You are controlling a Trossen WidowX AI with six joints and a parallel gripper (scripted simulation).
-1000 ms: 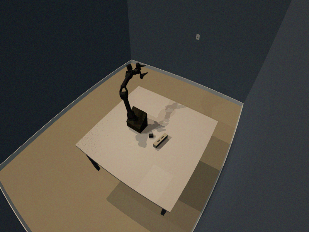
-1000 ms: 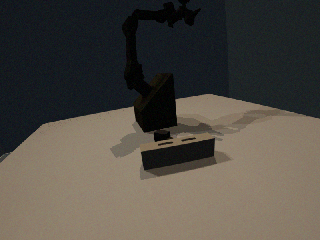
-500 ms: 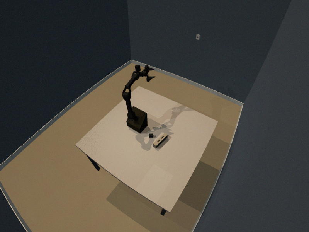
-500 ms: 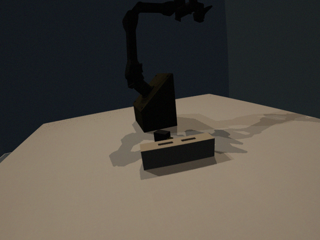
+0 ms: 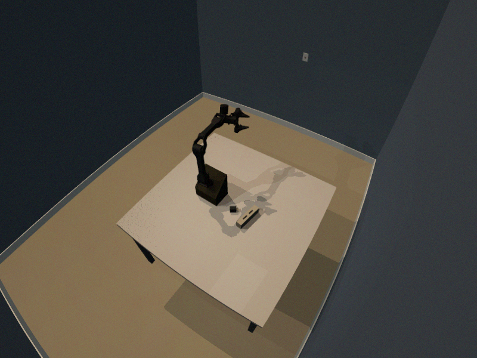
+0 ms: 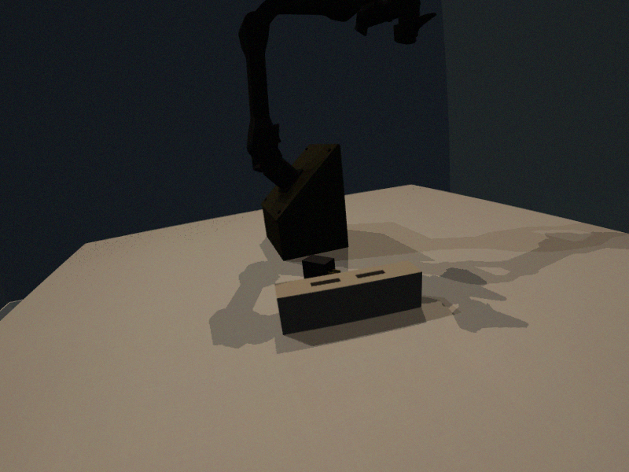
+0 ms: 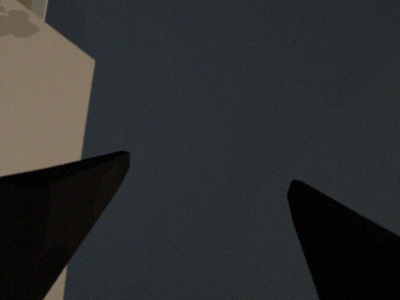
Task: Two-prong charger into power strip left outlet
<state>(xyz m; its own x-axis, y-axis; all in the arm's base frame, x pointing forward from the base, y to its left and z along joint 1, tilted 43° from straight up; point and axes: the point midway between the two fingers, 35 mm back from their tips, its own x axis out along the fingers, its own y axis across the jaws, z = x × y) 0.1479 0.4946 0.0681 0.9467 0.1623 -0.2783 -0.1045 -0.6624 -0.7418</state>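
Right now the dark charger is 100 mm ahead of my gripper tip, 370 mm to the right of it and 520 mm below it.
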